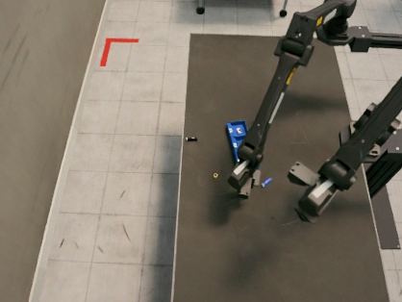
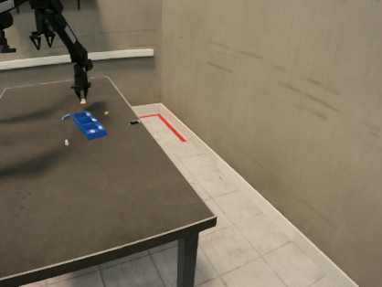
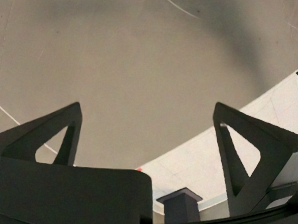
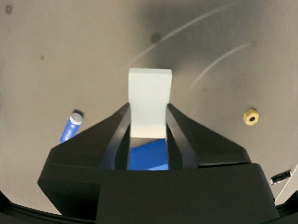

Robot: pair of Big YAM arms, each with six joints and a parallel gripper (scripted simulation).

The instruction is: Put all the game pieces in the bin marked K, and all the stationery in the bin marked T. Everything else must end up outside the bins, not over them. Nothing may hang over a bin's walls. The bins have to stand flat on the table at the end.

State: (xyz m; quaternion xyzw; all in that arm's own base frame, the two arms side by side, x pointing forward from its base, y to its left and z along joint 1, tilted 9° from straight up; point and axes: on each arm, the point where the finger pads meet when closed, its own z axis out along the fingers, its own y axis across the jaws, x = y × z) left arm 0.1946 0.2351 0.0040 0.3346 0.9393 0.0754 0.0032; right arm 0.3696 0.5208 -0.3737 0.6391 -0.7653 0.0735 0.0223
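My right hand is 1 cm above the white block. Round my right hand: yellow ring 11 cm ahead, 8 cm to the right, 6 cm below; then blue bin 22 cm to the right, 5 cm below, 1 cm behind; then black item 26 cm to the right, 22 cm ahead, 6 cm below.
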